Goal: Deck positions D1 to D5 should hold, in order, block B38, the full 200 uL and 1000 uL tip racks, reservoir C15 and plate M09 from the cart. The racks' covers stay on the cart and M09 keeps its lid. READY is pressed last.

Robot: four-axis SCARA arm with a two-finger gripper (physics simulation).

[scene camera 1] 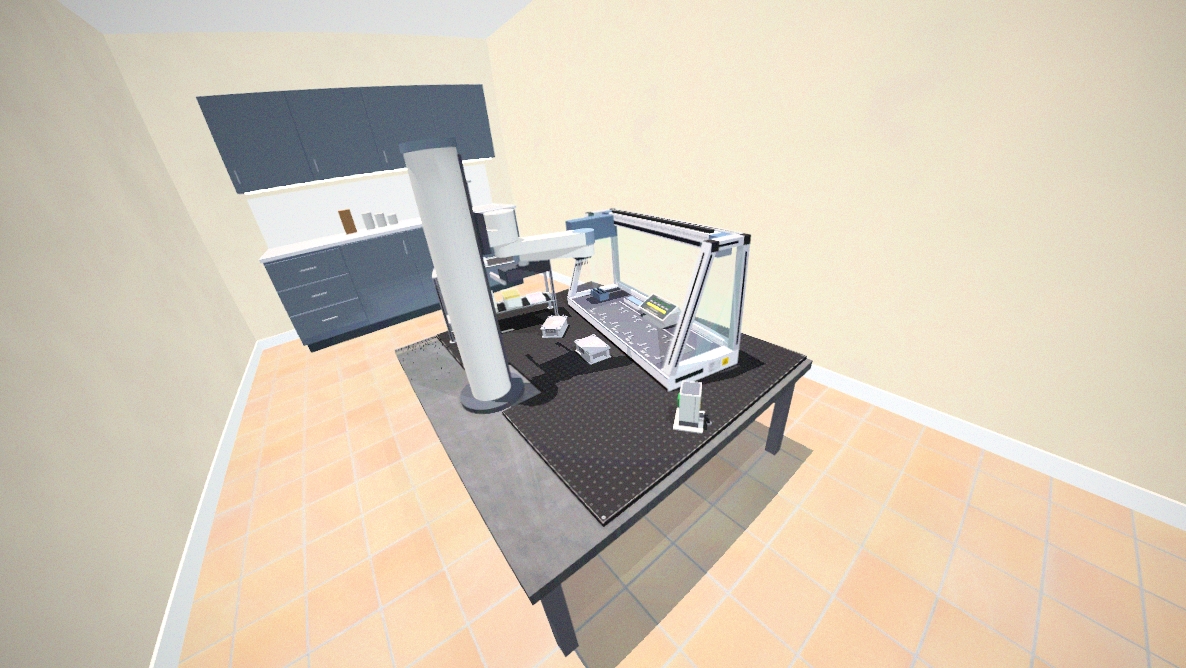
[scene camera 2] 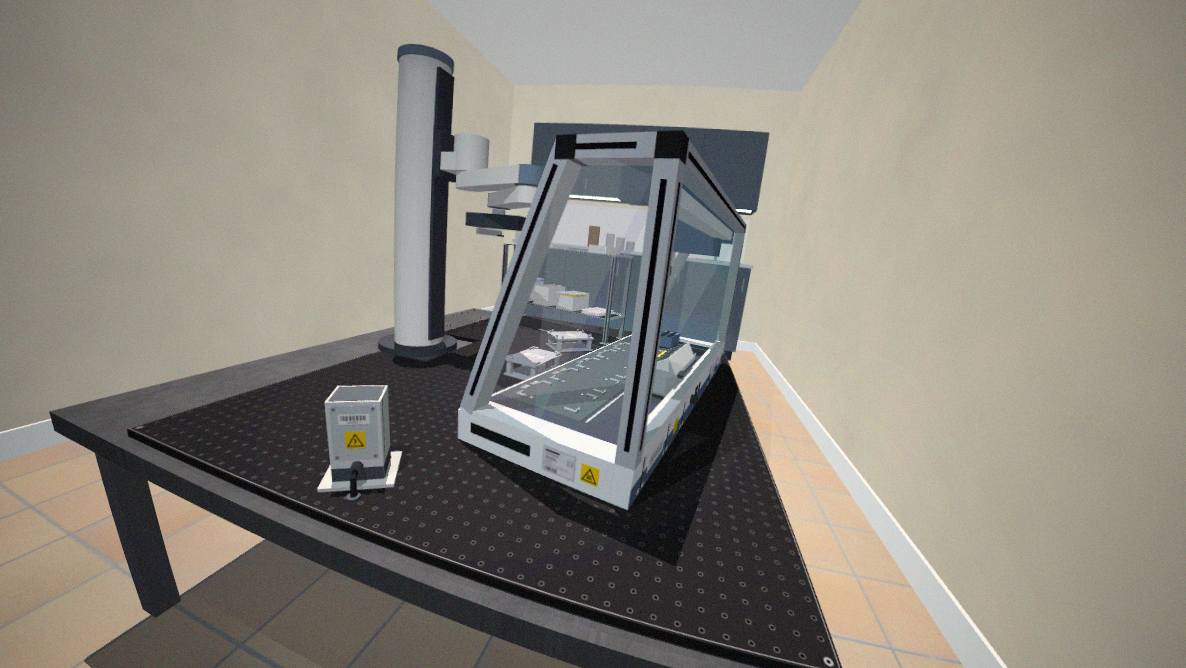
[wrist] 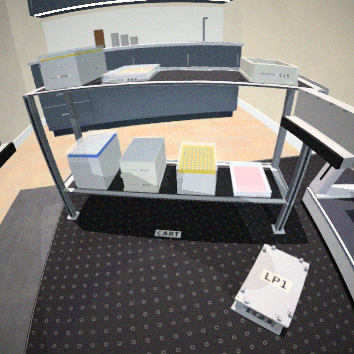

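Observation:
In the wrist view my gripper [wrist: 146, 111] is open and empty, its fingers at the view's side edges, facing the cart [wrist: 175, 198]. Reservoir C15 [wrist: 270, 72] stands top right. A yellow-banded rack [wrist: 75, 70] under a clear cover and a low clear-lidded plate [wrist: 131, 73] stand top left. Below, left to right: blue-banded rack [wrist: 94, 167], stacked grey blocks [wrist: 144, 167], yellow-topped rack [wrist: 197, 172], pink-topped plate [wrist: 251, 180]. Labels besides C15 are blurred; tip fill is unclear. The deck [scene camera 1: 618, 328] shows its corner brackets, with no labware in them. READY cannot be made out.
Stand LP1 [wrist: 274, 285] lies before the cart, right. A second stand [scene camera 1: 592, 348] [scene camera 2: 531, 358] is beside the framed enclosure [scene camera 1: 705, 307] [scene camera 2: 655, 248]. A display panel [scene camera 1: 659, 307] stands on the deck's far side. A grey box [scene camera 1: 689, 404] [scene camera 2: 356, 431] is near the table edge.

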